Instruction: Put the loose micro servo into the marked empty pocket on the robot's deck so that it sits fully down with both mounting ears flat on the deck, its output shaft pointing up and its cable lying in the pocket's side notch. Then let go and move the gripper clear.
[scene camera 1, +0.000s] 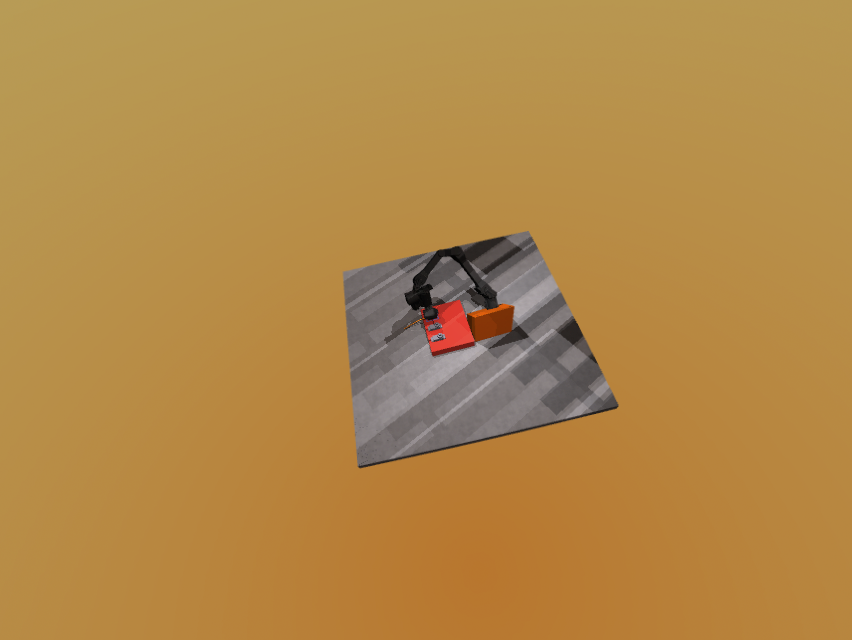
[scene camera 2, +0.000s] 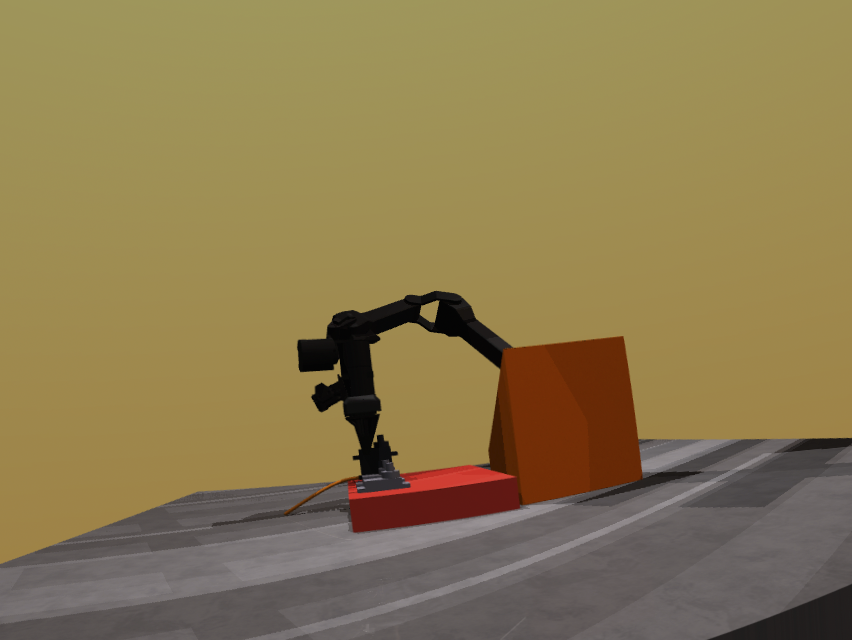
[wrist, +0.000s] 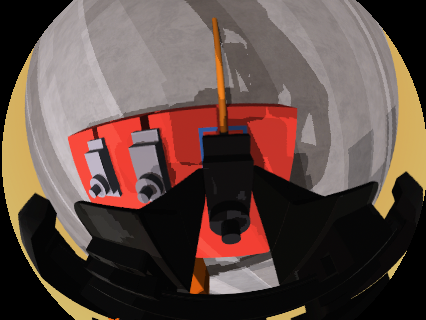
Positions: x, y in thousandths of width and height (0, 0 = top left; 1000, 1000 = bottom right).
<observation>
I see my gripper (scene camera 2: 430, 710), a black micro servo (scene camera 2: 434, 726) and a deck (scene camera 2: 533, 771).
The black micro servo is seen too in the wrist view (wrist: 534, 517). My gripper is seen too in the wrist view (wrist: 534, 542). The deck is seen too in scene camera 1 (scene camera 1: 535, 512) and in the wrist view (wrist: 595, 752).
</observation>
